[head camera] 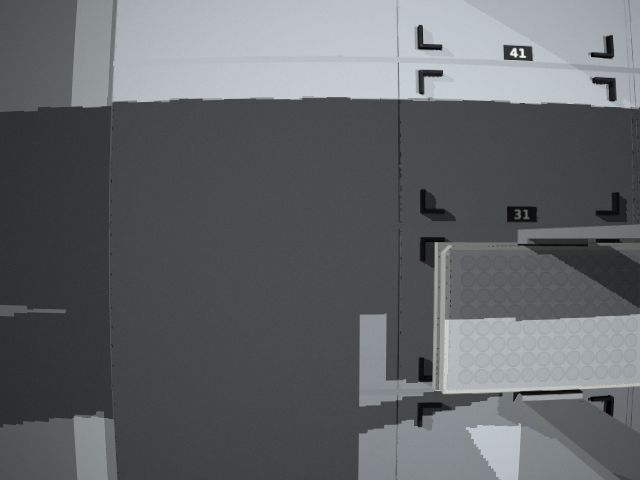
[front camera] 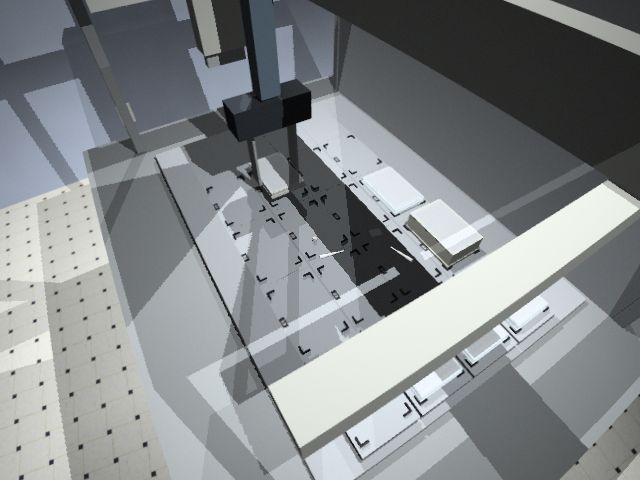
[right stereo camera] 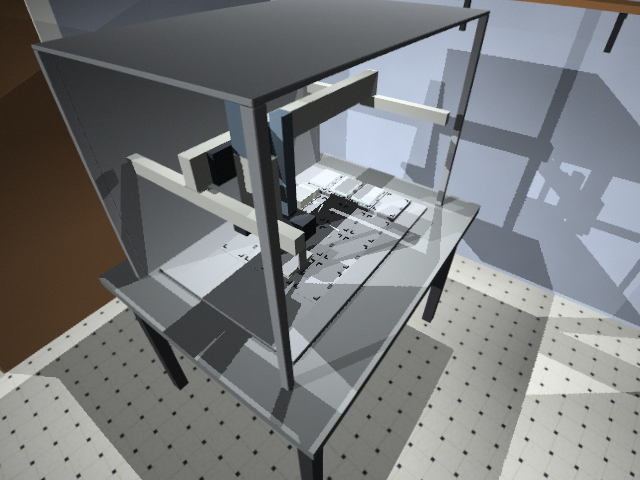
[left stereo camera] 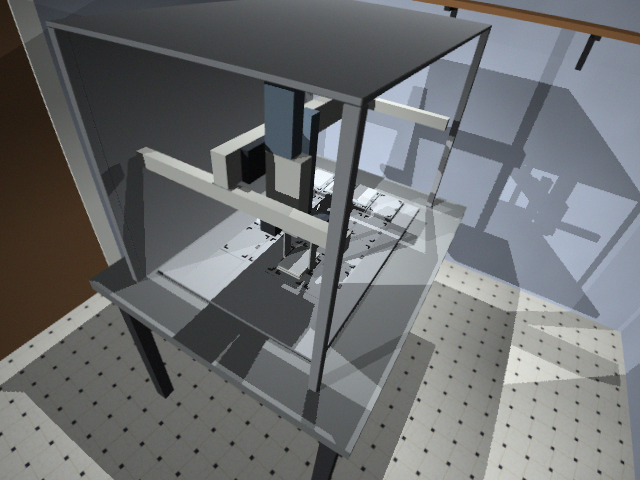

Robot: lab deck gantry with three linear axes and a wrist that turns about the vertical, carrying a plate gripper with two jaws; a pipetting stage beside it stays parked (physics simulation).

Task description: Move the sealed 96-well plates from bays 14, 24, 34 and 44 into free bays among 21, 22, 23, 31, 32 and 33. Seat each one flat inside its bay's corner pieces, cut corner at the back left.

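Frame: origin at the robot's base, x back, y right, z up, level; metres.
Seen in the pictures: gripper, between the fingertips: (head camera: 545, 316) (front camera: 276, 173) (right stereo camera: 291, 260) (left stereo camera: 299, 260); robot's base, origin of its link: (front camera: 208, 189) (right stereo camera: 316, 299).
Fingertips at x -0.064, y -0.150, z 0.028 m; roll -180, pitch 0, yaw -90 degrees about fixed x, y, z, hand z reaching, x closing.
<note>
Pixels of each thing's middle, then the offset from my fingertips to it. "spot": a spot on its surface instead.
- Bay 31, a spot on its surface: (head camera: 521, 213) spot: dz -0.027, dx +0.000, dy -0.061 m
- Bay 14, a spot on its surface: (front camera: 382, 424) spot: dz -0.013, dx -0.550, dy +0.109 m
- bay 24, a spot on its surface: (front camera: 436, 381) spot: dz +0.001, dx -0.546, dy +0.007 m
- bay 34, a spot on its surface: (front camera: 484, 345) spot: dz +0.001, dx -0.545, dy -0.098 m
- bay 44, a spot on its surface: (front camera: 527, 314) spot: dz +0.001, dx -0.547, dy -0.204 m
- pale plate, middle of its body: (front camera: 392, 189) dz -0.020, dx -0.164, dy -0.214 m
- tall cream box, middle of its body: (front camera: 443, 231) (right stereo camera: 302, 195) dz -0.007, dx -0.328, dy -0.214 m
- white stick, middle of its body: (front camera: 331, 253) dz -0.025, dx -0.247, dy +0.003 m
- small cap, middle of its body: (front camera: 314, 238) dz -0.026, dx -0.195, dy +0.012 m
A sealed plate, cream-sided (front camera: 273, 178) (head camera: 537, 341) (left stereo camera: 293, 267), is held level over bay 21, raised off the deck, its cut corner at the upper left in the head view. My gripper (front camera: 278, 180) (head camera: 563, 316) (left stereo camera: 299, 262) is shut on it, one jaw along each long side. The plate hides the bay's label and part of its corner pieces. Bay 31 (head camera: 521, 213) is empty. Bay 14 (front camera: 382, 424) is empty. Pale sealed plates sit in bay 24 (front camera: 436, 381), bay 34 (front camera: 484, 345) and bay 44 (front camera: 527, 314), partly behind the beam.
A pale plate (front camera: 392, 189) sits in bay 42 and a tall cream box (front camera: 445, 232) in bay 43. One white stick (front camera: 330, 254) lies between bays 22 and 23, another stick (front camera: 401, 253) in bay 33. A small cap (front camera: 314, 239) lies in bay 22. A beam (front camera: 454, 315) crosses the near end.
</note>
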